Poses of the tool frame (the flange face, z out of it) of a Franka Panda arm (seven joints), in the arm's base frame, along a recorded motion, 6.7 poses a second.
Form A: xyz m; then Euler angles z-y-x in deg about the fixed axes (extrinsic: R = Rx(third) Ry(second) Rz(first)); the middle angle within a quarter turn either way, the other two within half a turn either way.
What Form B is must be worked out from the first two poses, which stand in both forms.
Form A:
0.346 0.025 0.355 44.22 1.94 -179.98
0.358 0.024 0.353 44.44 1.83 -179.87
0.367 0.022 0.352 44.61 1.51 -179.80
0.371 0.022 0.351 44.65 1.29 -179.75
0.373 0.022 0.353 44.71 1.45 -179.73
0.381 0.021 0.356 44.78 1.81 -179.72
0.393 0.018 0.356 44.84 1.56 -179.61
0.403 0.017 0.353 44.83 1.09 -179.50
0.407 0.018 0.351 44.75 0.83 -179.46
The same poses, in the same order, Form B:
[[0.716 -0.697 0.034 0.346], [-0.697 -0.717 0.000 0.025], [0.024 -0.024 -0.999 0.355], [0 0 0 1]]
[[0.714 -0.700 0.032 0.358], [-0.700 -0.714 0.002 0.024], [0.021 -0.024 -0.999 0.353], [0 0 0 1]]
[[0.712 -0.702 0.026 0.367], [-0.702 -0.712 0.003 0.022], [0.016 -0.021 -1.000 0.352], [0 0 0 1]]
[[0.711 -0.703 0.023 0.371], [-0.703 -0.711 0.004 0.022], [0.013 -0.019 -1.000 0.351], [0 0 0 1]]
[[0.710 -0.703 0.025 0.373], [-0.704 -0.711 0.005 0.022], [0.015 -0.021 -1.000 0.353], [0 0 0 1]]
[[0.709 -0.704 0.032 0.381], [-0.704 -0.710 0.005 0.021], [0.019 -0.026 -0.999 0.356], [0 0 0 1]]
[[0.709 -0.705 0.027 0.393], [-0.705 -0.709 0.007 0.018], [0.015 -0.024 -1.000 0.356], [0 0 0 1]]
[[0.709 -0.705 0.019 0.403], [-0.705 -0.709 0.009 0.017], [0.007 -0.020 -1.000 0.353], [0 0 0 1]]
[[0.710 -0.704 0.014 0.407], [-0.704 -0.710 0.009 0.018], [0.004 -0.017 -1.000 0.351], [0 0 0 1]]

